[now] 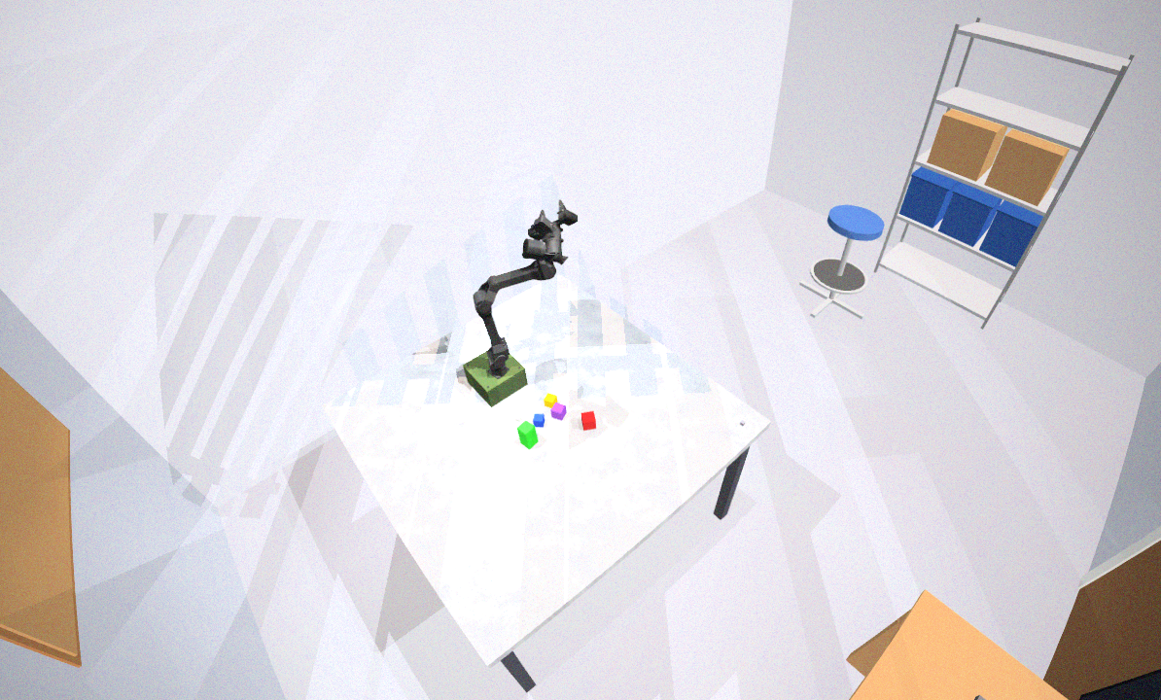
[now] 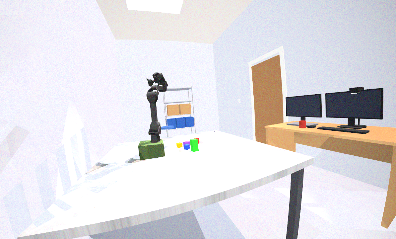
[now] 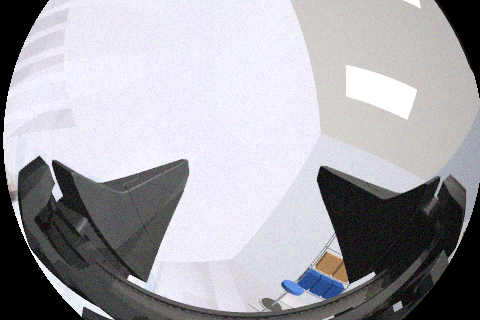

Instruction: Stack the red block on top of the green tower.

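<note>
The red block lies 34 cm ahead of my gripper tip, 27 cm to the right of it and 67 cm below it. The rest, counted from my gripper tip: yellow block 15 cm ahead, 28 cm to the right, 68 cm below; then blue block 18 cm ahead, 38 cm to the right, 68 cm below; then purple block 21 cm ahead, 30 cm to the right, 68 cm below.
</note>
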